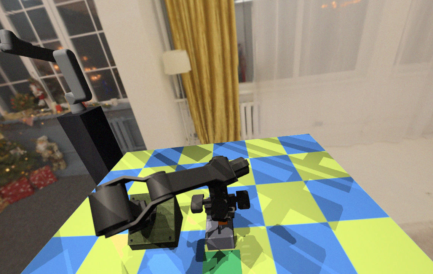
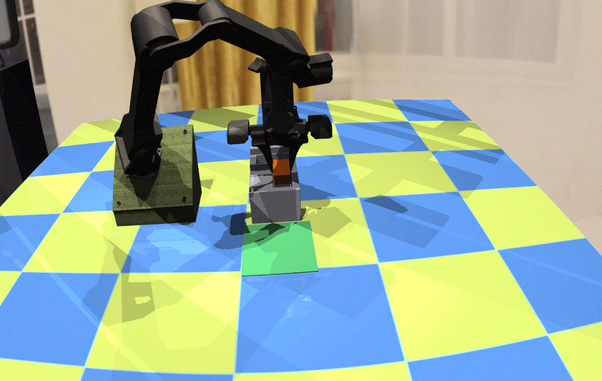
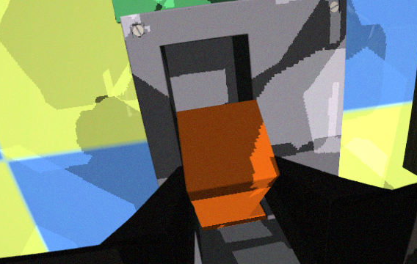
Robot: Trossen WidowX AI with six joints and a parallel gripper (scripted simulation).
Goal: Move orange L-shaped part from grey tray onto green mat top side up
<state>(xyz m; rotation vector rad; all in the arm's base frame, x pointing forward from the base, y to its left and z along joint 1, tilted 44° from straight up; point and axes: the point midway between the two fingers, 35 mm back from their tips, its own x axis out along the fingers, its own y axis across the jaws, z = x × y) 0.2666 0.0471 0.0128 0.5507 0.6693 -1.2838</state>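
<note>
The green mat is 10 mm ahead of my gripper tip, 150 mm to the right of it and 80 mm below it. The rest, counted from my gripper tip: orange L-shaped part: 20 mm behind, 30 mm to the left, 30 mm below.
</note>
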